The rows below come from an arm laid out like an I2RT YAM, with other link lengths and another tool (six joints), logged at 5 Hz.
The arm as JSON. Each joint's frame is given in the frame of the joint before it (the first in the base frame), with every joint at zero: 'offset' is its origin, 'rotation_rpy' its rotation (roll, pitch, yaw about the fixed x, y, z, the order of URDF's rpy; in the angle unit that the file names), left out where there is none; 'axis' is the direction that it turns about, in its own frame. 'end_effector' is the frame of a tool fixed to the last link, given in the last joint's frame.
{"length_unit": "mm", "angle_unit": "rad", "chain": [
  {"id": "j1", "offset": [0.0, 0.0, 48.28], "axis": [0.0, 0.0, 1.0]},
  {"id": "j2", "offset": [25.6, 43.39, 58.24], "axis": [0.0, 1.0, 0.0]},
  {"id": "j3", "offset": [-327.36, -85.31, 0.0], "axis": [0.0, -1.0, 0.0]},
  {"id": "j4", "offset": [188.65, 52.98, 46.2], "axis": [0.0, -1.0, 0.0]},
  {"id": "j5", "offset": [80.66, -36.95, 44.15], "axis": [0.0, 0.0, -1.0]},
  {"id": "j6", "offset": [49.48, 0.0, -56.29], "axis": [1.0, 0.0, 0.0]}
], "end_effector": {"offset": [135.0, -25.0, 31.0], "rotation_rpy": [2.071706, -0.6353, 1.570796]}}
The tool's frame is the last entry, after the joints.
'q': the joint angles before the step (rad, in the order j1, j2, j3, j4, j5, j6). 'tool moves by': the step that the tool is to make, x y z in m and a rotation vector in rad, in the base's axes. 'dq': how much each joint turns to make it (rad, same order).
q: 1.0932 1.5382 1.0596 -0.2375 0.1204 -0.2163
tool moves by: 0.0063 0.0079 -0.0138 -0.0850 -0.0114 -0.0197
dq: 0.0214 0.0668 0.0592 -0.0621 0.0631 -0.0075
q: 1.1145 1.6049 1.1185 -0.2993 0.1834 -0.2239
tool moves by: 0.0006 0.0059 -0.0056 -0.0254 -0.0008 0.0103
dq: 0.0062 0.0272 0.0196 -0.0128 0.0056 -0.0114
